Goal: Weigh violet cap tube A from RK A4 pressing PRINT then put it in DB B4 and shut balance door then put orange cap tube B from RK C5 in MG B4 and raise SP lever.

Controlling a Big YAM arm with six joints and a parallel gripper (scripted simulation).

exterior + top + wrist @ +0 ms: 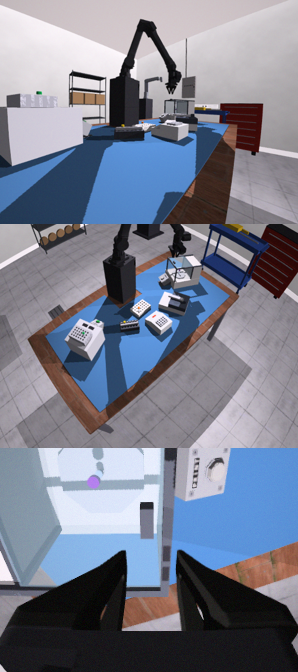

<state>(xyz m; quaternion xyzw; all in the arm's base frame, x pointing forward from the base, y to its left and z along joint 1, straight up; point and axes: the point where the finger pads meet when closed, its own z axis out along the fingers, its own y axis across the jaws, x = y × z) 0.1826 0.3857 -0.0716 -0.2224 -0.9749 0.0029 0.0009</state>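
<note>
The print key is 20 cm below my hand, 8 cm to the right of it and 4 cm behind it. Also, from my hand: tube rack RK 40 cm to the right, 26 cm below, 4 cm ahead; violet-capped tube 17 cm below, 5 cm to the left, 3 cm ahead; SP lever 19 cm to the right, 19 cm ahead, 18 cm below.
</note>
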